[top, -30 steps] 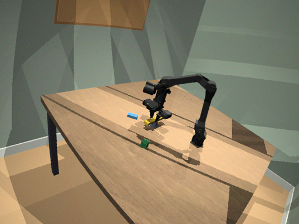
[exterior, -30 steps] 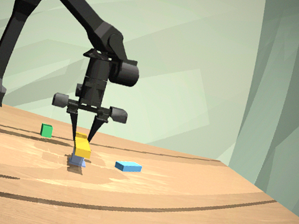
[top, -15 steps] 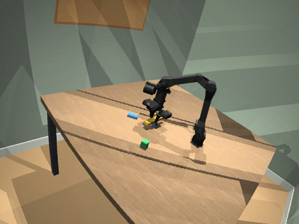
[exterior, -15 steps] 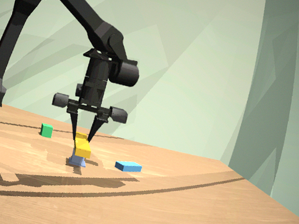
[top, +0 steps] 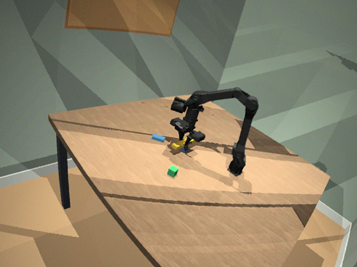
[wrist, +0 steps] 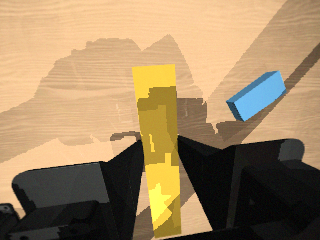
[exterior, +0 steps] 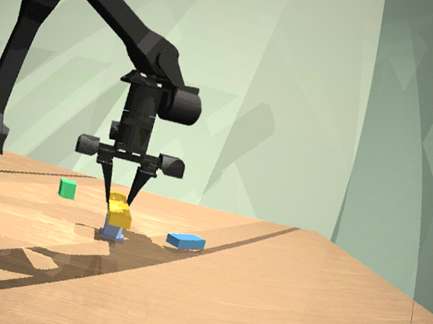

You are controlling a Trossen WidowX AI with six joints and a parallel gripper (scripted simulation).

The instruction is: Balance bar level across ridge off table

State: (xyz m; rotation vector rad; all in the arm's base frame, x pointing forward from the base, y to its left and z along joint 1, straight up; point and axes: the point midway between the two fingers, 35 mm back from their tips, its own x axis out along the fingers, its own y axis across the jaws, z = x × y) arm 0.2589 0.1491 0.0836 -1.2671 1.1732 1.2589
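Now: gripper tip 30 mm to the left of the yellow bar. The rest, counted from my gripper tip: blue block: 140 mm ahead, 40 mm to the left, 40 mm below; green cube: 170 mm to the left, 110 mm behind, 30 mm below.
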